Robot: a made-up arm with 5 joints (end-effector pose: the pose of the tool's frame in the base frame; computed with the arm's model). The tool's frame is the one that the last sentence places.
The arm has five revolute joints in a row. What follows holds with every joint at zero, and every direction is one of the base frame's. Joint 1 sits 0.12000 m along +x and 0.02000 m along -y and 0.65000 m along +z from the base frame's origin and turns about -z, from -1.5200 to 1.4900 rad. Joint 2 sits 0.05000 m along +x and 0.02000 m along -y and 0.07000 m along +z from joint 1 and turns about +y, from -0.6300 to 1.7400 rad. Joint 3 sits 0.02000 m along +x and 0.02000 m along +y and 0.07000 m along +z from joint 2 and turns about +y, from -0.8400 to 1.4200 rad. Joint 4 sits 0.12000 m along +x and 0.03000 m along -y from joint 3 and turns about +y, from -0.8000 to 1.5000 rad. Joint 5 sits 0.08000 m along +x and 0.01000 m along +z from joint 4 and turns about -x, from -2.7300 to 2.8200 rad. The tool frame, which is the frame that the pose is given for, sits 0.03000 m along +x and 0.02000 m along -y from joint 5; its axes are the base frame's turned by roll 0.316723, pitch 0.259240 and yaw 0.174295 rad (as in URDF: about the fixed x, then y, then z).
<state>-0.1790 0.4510 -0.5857 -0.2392 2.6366</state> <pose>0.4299 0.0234 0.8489 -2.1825 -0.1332 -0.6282</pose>
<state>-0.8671 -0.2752 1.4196 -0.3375 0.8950</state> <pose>0.2782 0.1007 0.6218 -1.0317 0.7891 0.9886</pose>
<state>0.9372 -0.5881 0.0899 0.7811 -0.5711</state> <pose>0.2235 -0.2400 0.8152 1.0478 0.0522 -0.7638</pose>
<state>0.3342 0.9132 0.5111 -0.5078 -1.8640</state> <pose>0.2961 -0.1068 0.5354 2.2595 0.2338 -0.8078</pose>
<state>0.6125 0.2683 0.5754 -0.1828 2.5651</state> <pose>0.3311 -0.1845 0.6415 -1.9596 1.2353 0.1602</pose>
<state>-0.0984 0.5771 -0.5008 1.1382 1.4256</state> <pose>0.4127 -0.0242 0.6659 -1.1386 1.3404 0.6905</pose>
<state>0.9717 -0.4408 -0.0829 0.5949 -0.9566</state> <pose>0.2275 -0.2510 0.8377 1.2501 -0.3551 -0.6162</pose>
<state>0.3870 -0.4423 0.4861 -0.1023 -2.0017</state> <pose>0.3603 -0.1413 0.7848 2.1953 -0.4062 0.2452</pose>
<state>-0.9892 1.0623 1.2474 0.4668 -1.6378</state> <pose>0.1076 -0.0911 0.6179 -0.0232 1.5903 -1.6440</pose>
